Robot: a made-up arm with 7 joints. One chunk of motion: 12 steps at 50 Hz.
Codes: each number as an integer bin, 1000 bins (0 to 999) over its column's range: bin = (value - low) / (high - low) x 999, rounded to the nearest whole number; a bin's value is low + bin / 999 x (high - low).
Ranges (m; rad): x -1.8..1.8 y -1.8..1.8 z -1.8..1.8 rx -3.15..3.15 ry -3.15..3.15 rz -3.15..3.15
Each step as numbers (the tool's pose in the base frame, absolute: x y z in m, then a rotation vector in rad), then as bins.
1 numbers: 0.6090 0.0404 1.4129 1.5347 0.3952 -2.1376
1 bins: 668 511 892 743 562 161
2 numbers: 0.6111 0.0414 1.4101 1.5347 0.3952 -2.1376
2 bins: 669 511 891 743 562 161
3 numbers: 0.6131 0.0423 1.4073 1.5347 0.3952 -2.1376
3 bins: 670 511 890 743 562 161
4 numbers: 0.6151 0.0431 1.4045 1.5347 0.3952 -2.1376
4 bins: 670 511 889 743 562 161
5 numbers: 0.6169 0.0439 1.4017 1.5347 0.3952 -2.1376
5 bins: 671 512 888 743 562 161
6 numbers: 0.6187 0.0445 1.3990 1.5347 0.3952 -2.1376
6 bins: 671 512 888 743 562 161
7 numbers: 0.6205 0.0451 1.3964 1.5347 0.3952 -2.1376
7 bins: 672 512 887 743 562 161
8 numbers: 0.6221 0.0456 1.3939 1.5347 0.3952 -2.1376
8 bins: 672 512 886 743 562 161
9 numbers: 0.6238 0.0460 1.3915 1.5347 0.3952 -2.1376
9 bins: 673 512 886 743 562 161
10 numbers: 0.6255 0.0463 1.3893 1.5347 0.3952 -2.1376
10 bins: 673 512 885 743 562 161
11 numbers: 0.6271 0.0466 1.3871 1.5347 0.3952 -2.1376
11 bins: 674 512 884 743 562 161
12 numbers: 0.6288 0.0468 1.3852 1.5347 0.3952 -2.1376
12 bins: 674 512 884 743 562 161
